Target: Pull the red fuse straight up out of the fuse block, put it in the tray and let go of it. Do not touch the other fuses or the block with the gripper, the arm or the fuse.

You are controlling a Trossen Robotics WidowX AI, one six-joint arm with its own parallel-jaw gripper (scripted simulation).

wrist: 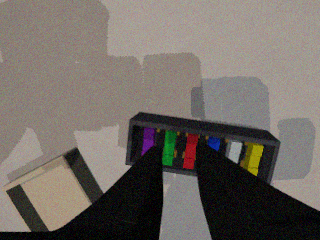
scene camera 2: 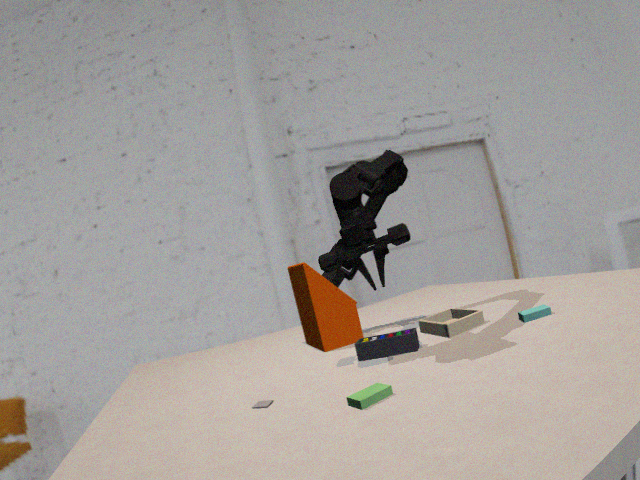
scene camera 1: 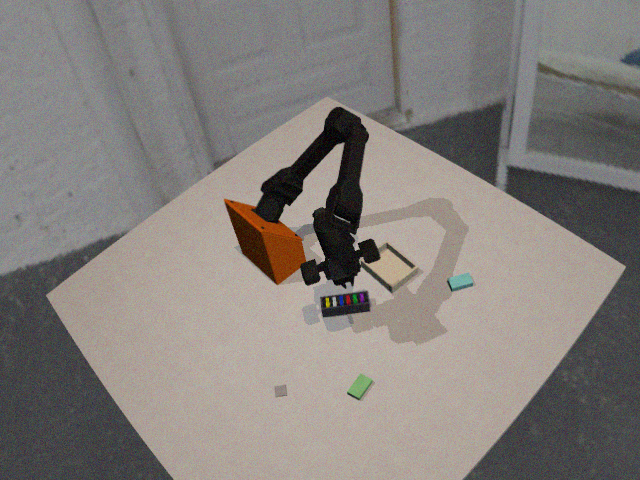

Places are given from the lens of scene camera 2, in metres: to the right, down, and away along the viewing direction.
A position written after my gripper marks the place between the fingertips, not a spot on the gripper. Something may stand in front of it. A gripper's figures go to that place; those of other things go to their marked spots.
my gripper (scene camera 2: 379, 288): 0.12, 0.10, 0.74
green block (scene camera 2: 372, 394): 0.08, 0.23, 0.52
